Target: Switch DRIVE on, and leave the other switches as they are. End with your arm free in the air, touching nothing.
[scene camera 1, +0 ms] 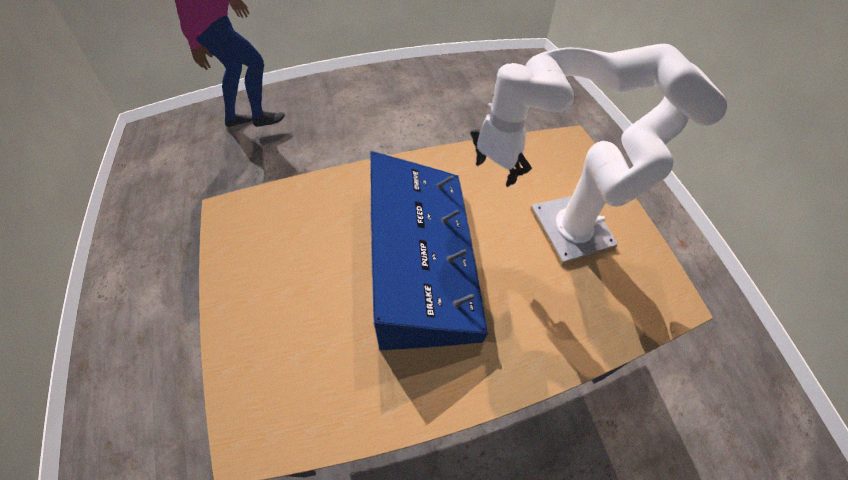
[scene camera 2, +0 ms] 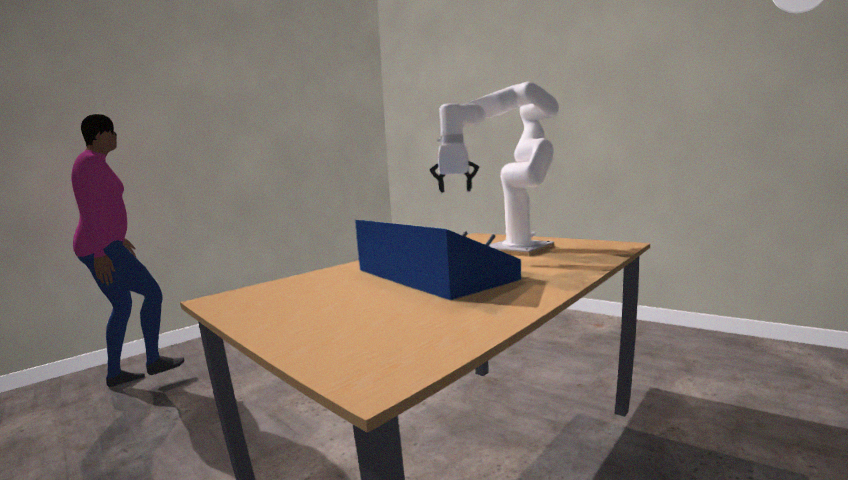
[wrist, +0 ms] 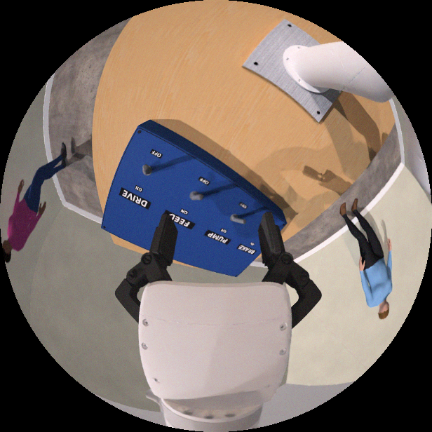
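Observation:
A blue sloped switch panel stands on the table. The DRIVE lever is at one end and leans to its OFF side. The FEED lever, PUMP lever and BRAKE lever also lean to OFF. My gripper is open and empty, pointing down, high above the table and apart from the panel. In the wrist view a finger covers part of the FEED label, and the BRAKE lever is hidden.
The wooden table carries my base plate on the panel's lever side. A person in magenta stands on the floor beyond the table. A person in light blue stands on another side.

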